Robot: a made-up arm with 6 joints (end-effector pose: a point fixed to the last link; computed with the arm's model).
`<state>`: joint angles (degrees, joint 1 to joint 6).
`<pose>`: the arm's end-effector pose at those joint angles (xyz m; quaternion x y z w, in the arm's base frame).
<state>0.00 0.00 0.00 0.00 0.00 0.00</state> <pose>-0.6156 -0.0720 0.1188 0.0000 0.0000 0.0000 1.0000</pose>
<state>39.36 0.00 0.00 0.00 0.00 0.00</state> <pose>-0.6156 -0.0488 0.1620 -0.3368 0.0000 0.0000 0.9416</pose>
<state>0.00 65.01 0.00 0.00 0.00 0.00</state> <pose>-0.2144 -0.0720 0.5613 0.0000 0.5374 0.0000 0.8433</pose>
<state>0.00 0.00 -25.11 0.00 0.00 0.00</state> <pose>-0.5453 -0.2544 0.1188 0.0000 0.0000 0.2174 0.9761</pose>
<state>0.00 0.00 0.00 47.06 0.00 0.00</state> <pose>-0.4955 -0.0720 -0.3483 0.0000 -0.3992 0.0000 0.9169</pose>
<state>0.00 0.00 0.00 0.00 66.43 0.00</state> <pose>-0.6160 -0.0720 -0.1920 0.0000 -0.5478 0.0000 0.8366</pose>
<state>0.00 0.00 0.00 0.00 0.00 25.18</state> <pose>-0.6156 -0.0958 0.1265 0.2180 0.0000 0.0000 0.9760</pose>
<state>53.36 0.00 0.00 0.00 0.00 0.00</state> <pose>-0.6156 -0.0342 0.1722 -0.4490 0.0000 0.0000 0.8935</pose>
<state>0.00 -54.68 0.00 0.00 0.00 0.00</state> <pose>-0.4608 -0.0720 -0.3678 0.0000 -0.4593 0.0000 0.8883</pose>
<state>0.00 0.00 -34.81 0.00 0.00 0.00</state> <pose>-0.4980 -0.3139 0.1188 0.0000 0.0000 0.2991 0.9542</pose>
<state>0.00 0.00 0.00 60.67 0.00 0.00</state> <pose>-0.3947 -0.0720 -0.4499 0.0000 -0.5051 0.0000 0.8631</pose>
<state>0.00 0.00 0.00 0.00 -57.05 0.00</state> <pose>-0.3768 -0.0720 0.2467 0.0000 0.4775 0.0000 0.8786</pose>
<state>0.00 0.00 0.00 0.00 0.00 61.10</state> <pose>-0.6156 -0.1304 0.1187 0.5083 0.0000 0.0000 0.8612</pose>
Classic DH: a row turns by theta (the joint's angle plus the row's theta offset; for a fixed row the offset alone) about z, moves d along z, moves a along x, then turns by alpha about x. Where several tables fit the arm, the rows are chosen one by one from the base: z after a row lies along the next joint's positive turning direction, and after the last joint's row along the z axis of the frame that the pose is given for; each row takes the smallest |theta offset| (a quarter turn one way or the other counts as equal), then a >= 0, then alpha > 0; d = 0 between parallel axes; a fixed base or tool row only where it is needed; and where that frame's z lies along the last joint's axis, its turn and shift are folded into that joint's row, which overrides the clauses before.
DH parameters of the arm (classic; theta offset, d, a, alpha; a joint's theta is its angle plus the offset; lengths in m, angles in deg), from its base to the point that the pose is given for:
base (fixed): -90 0.1079 0 90
joint 1: -90 0.0677 0.0827 90
joint 2: 90 -0.0053 0.1033 90
joint 3: 0 0.002 -0.1518 90
joint 4: 9.5 0 0.3643 0
joint 5: 80.5 0.0958 -0.1062 -90
joint 6: 90 -0.2371 0.0291 -90
tool (fixed): -90 0.0495 0 0

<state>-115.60 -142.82 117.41 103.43 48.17 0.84</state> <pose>0.5744 0.0017 -0.2841 0.4057 -0.5660 0.6962 0.1744</pose>
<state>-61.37 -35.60 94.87 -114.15 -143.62 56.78</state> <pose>-0.3093 0.0678 -0.0824 0.0009 -0.6060 -0.6403 0.4721</pose>
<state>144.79 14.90 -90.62 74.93 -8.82 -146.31</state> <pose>-0.2222 -0.3357 0.6331 0.7395 0.3111 -0.5365 0.2618</pose>
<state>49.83 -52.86 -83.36 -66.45 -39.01 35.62</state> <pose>-0.4467 0.2729 0.1346 -0.7309 0.3279 -0.1326 0.5836</pose>
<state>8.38 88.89 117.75 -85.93 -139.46 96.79</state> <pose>0.0190 -0.0282 0.3337 -0.2379 0.1299 0.3522 0.8958</pose>
